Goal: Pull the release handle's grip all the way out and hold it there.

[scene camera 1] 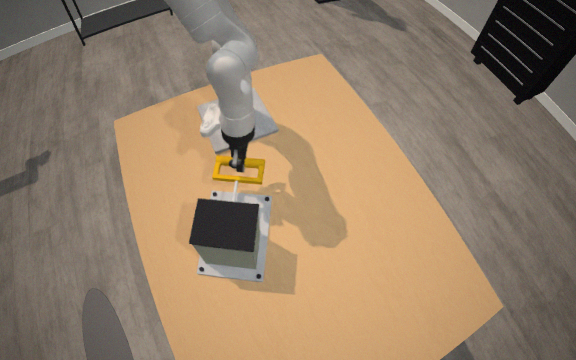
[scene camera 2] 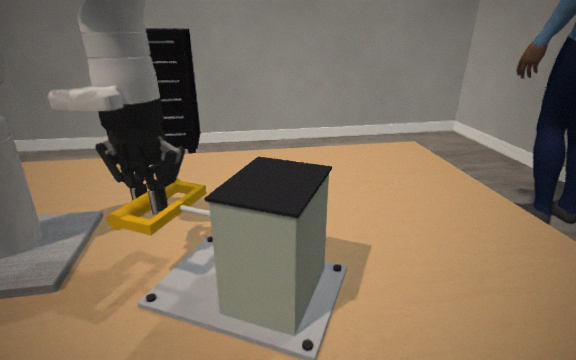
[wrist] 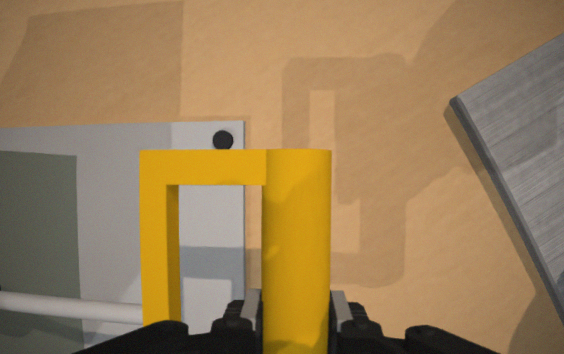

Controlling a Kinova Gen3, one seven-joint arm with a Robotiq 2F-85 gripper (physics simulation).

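Observation:
The release handle's yellow grip (scene camera 1: 256, 171) (scene camera 2: 135, 223) (wrist: 296, 225) is a rectangular loop with a thick round bar on the side away from the housing. A thin pale rod (scene camera 1: 235, 191) (scene camera 2: 195, 210) (wrist: 70, 306) shows between the loop and the housing. The housing (scene camera 1: 225, 224) (scene camera 2: 257, 260) (wrist: 37, 225) is a grey-green box with a black top. My gripper (wrist: 295, 312) points down and is shut on the round bar, one finger on each side of it. The loop is level, held above the table. The rod's far end is hidden inside the housing.
The housing stands on a grey plate (scene camera 1: 266, 235) (scene camera 2: 175, 290) (wrist: 125, 145) with black bolts at its corners, on the orange table top (scene camera 1: 380, 225) (scene camera 2: 425, 240). The arm's grey base plate (scene camera 1: 266, 119) (scene camera 2: 75, 240) (wrist: 525, 125) lies on the grip's other side. A person stands at the right in scene camera 2.

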